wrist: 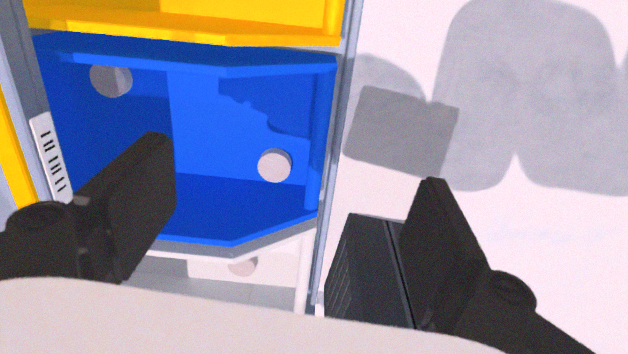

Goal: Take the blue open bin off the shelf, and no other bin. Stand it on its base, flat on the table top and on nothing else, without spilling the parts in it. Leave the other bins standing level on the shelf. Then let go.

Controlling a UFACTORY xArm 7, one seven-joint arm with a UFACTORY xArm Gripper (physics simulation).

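Places are measured from the arm's base along level axes (x ahead, y left, z up), in centimetres.
Pixels of known places: gripper, fingertip midpoint: (293,190).
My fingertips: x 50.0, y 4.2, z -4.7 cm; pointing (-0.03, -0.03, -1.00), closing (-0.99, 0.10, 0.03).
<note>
Behind a point stands the place of what it marks.
The blue open bin (210,130) {x 56.8, y 7.0, z -16.6 cm} sits in the shelf, its inside facing the camera. A round pale part (274,165) {x 52.1, y 9.0, z -15.6 cm} shows low at its right and another round part (111,80) {x 62.7, y 3.5, z -15.6 cm} at its upper left. A white label strip (50,157) {x 60.8, y 4.7, z -7.0 cm} with black marks shows at its left edge. My gripper (293,190) {x 50.0, y 4.2, z -4.7 cm} is open wide and empty. Its left finger overlaps the lower left of the blue bin in view; its right finger is right of the shelf's edge. Whether the left finger touches the bin cannot be told. The white table top (560,280) {x 24.7, y 20.8, z -17.5 cm} shows at the right.
A yellow bin (200,30) {x 54.6, y -0.4, z -9.9 cm} is directly above the blue bin in view, and a yellow edge (15,165) {x 62.0, y 4.8, z -6.3 cm} shows at far left. A white bin (280,270) {x 51.8, y 20.2, z -16.6 cm} shows below. The grey shelf (344,100) {x 47.6, y 4.0, z -15.6 cm} runs down beside them. A dark box (365,270) {x 45.5, y 14.1, z -11.0 cm} stands behind the right finger.
</note>
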